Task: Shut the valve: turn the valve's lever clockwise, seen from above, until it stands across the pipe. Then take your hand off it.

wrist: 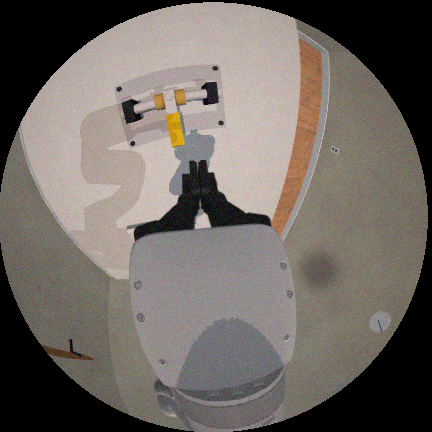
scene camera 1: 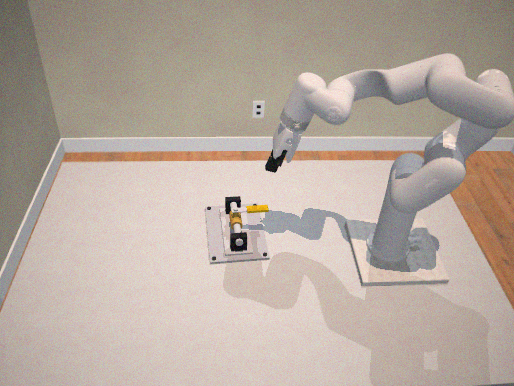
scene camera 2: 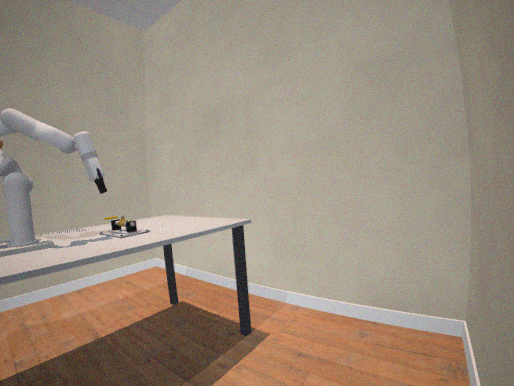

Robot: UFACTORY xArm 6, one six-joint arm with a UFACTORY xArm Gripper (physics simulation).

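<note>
The valve's lever has a yellow grip (scene camera 1: 257,208) (scene camera 2: 111,218) (wrist: 175,129) and stands across the pipe (scene camera 1: 237,227) (wrist: 146,106), its grip on the robot's side. The valve body (scene camera 1: 235,220) (scene camera 2: 122,222) (wrist: 170,98) is brass coloured, in the middle of the pipe between two black blocks. My gripper (scene camera 1: 271,168) (scene camera 2: 103,191) (wrist: 196,170) is shut and empty. It hangs above and apart from the lever, towards the robot's side and the wall in the scene camera 1 view.
The valve stands on a grey base plate (scene camera 1: 216,245) (wrist: 145,80) with dark bolts at its corners. The plate lies on the white table (scene camera 1: 125,310) (scene camera 2: 200,223) (wrist: 250,60). The robot's own base plate (scene camera 1: 405,277) is at the right in the scene camera 1 view.
</note>
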